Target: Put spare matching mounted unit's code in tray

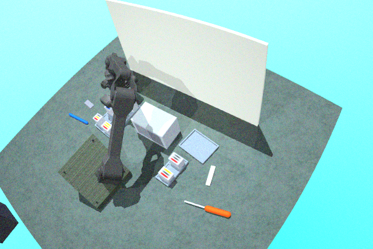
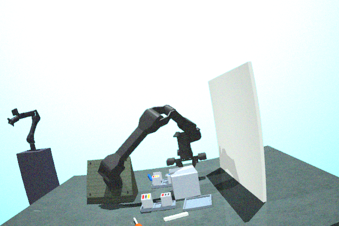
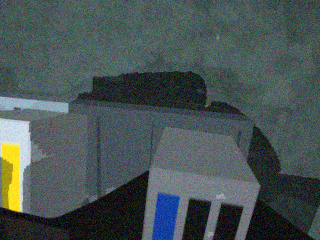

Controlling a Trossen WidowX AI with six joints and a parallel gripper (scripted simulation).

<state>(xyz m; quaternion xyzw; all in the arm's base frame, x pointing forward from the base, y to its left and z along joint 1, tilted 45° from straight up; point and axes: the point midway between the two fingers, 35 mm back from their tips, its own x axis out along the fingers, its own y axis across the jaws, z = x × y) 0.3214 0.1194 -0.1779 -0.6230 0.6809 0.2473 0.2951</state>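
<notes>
Right now the tray is 420 mm to the right of my gripper tip and 10 mm below it. From my gripper tip the other things lie so: spare 20 mm above; blue pen 200 mm behind, 160 mm to the left, 10 mm below; mounted unit 220 mm to the right, 30 mm behind, 30 mm above.
</notes>
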